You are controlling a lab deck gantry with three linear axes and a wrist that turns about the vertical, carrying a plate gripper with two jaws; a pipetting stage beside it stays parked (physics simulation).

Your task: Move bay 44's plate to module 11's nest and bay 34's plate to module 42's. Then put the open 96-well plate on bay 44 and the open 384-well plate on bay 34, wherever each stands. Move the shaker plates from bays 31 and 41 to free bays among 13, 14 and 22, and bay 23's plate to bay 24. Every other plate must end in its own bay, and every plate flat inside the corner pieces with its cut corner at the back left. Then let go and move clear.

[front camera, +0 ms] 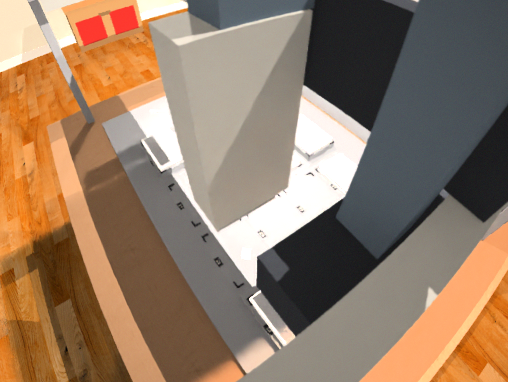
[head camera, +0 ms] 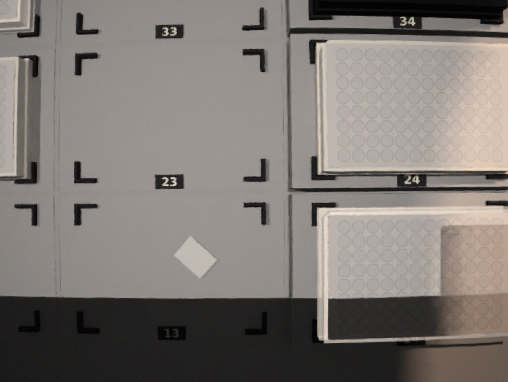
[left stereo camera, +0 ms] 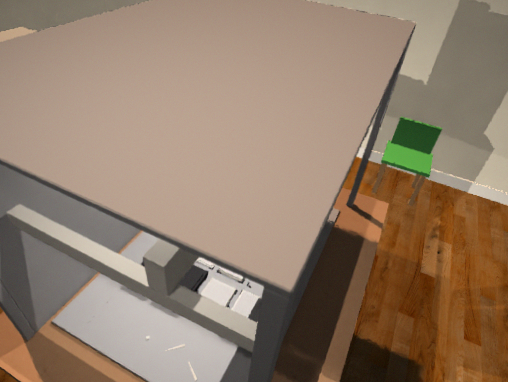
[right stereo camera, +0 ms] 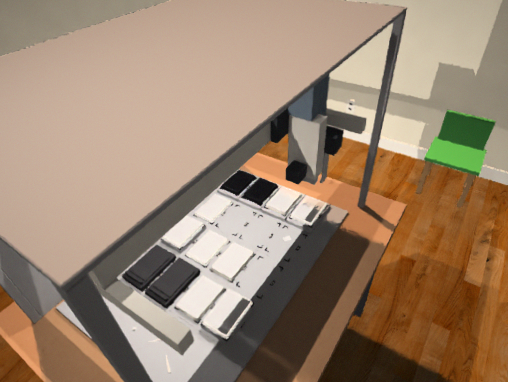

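Where they show: robot's base at its link origin: (front camera: 145, 148) (right stereo camera: 227, 342).
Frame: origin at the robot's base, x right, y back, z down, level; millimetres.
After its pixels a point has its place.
Observation:
My gripper (right stereo camera: 316, 175) @[x -51, y -581, z -160 mm] is raised beyond the bay 14 end of the deck; its jaws look apart, no plate shows between them, and one finger is partly hidden. White plates lie at bay 24 (head camera: 417, 107) @[x -148, y -554, z -29 mm] (right stereo camera: 283, 201) @[x -143, y -542, z -29 mm] and bay 14 (head camera: 395, 250) @[x -59, y -539, z -29 mm] (right stereo camera: 304, 209) @[x -55, y -545, z -29 mm]. Black plates lie at bay 44 (right stereo camera: 237, 182) @[x -361, y -546, z -27 mm] and bay 34 (head camera: 405, 7) @[x -216, y -551, z -23 mm] (right stereo camera: 260, 191) @[x -249, y -547, z -28 mm]. White plates lie at module 11 (right stereo camera: 227, 314) @[x -36, y -53, z -33 mm], module 42 (right stereo camera: 183, 232) @[x -356, y -219, z -34 mm] and bay 22 (head camera: 9, 117) @[x -149, y -285, z -14 mm] (right stereo camera: 232, 260) @[x -148, y -224, z -14 mm]. Dark shaker nests 41 (right stereo camera: 149, 267) @[x -353, y -52, z -24 mm] and 31 (right stereo camera: 173, 281) @[x -249, y -55, z -23 mm] show no white plate.
White plates also lie at bays 43 (right stereo camera: 212, 207) @[x -364, y -386, z -15 mm], 32 (right stereo camera: 207, 247) @[x -253, y -223, z -14 mm] and 21 (right stereo camera: 201, 297) @[x -144, y -63, z -14 mm]. A pale slip (head camera: 195, 257) @[x -51, y -410, z -1 mm] (front camera: 246, 254) @[x -51, y -411, z -1 mm] lies in bay 13. A grey column (front camera: 240, 120) @[x -9, y -479, z -398 mm] and a black box (front camera: 310, 270) block much of the front view.

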